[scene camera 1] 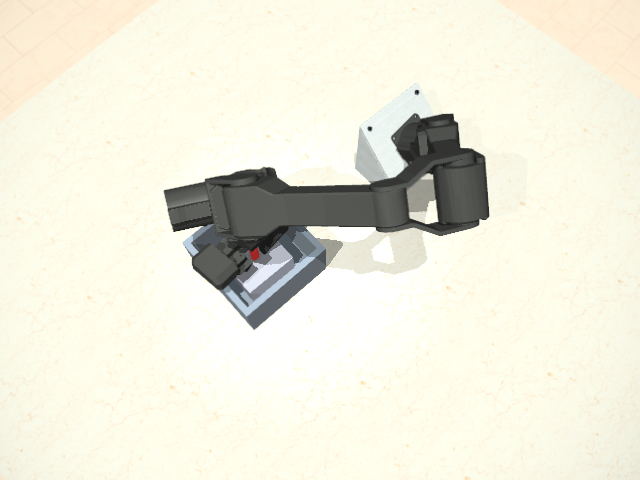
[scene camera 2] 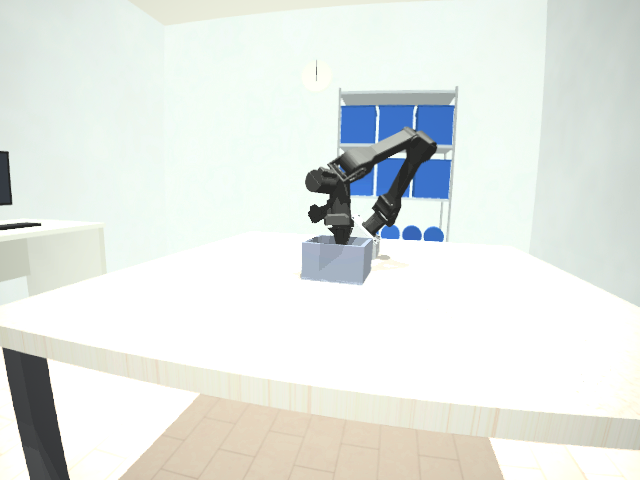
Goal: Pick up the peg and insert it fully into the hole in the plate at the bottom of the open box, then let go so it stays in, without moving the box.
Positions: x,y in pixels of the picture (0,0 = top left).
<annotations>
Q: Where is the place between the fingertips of my gripper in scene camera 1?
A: At 254,260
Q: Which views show the blue-grey box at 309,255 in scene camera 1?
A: Scene camera 1 and scene camera 2: all of them.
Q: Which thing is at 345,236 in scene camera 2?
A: My gripper.
</annotations>
